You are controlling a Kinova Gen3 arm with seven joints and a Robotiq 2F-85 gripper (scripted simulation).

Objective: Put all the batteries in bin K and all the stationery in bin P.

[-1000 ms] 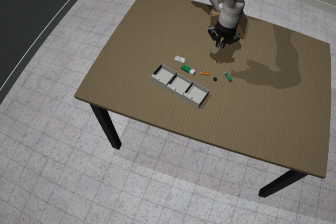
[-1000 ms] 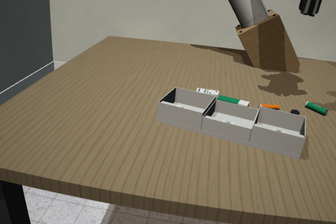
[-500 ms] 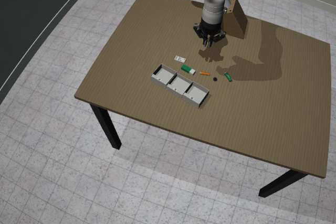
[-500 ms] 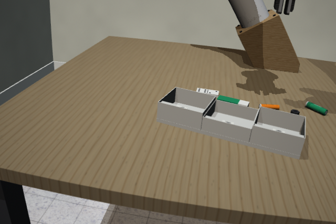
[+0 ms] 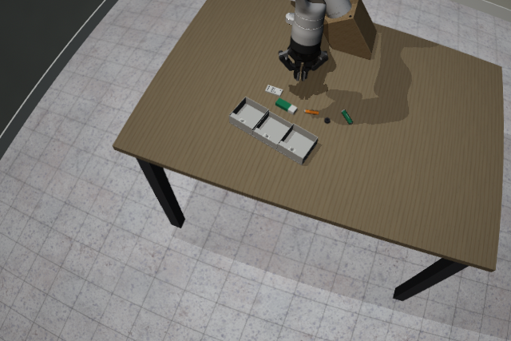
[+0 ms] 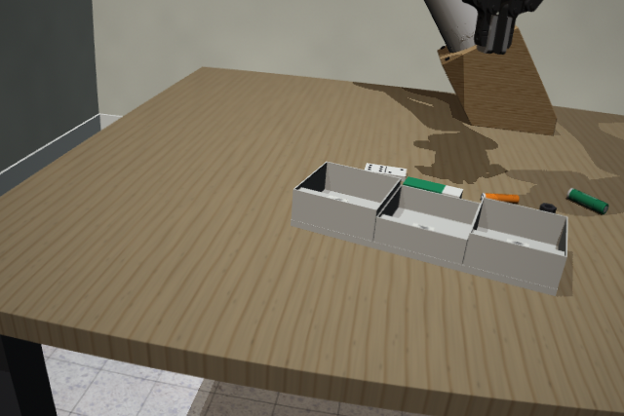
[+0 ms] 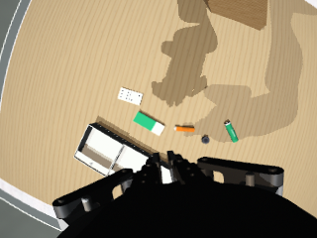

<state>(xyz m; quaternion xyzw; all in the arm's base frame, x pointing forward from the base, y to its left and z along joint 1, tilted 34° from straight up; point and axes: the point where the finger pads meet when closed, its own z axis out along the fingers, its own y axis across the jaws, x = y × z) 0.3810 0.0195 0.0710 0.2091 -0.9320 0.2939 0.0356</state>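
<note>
Now: hand 90 mm short of the three joined grey bins, 40 mm to the left of it and 170 mm above it. From my hand the other things lie so: eraser 10 mm behind, 30 mm to the right, 180 mm below; then black nut 10 mm behind, 100 mm to the left, 190 mm below; then orange battery 30 mm behind, 40 mm to the left, 190 mm below.
</note>
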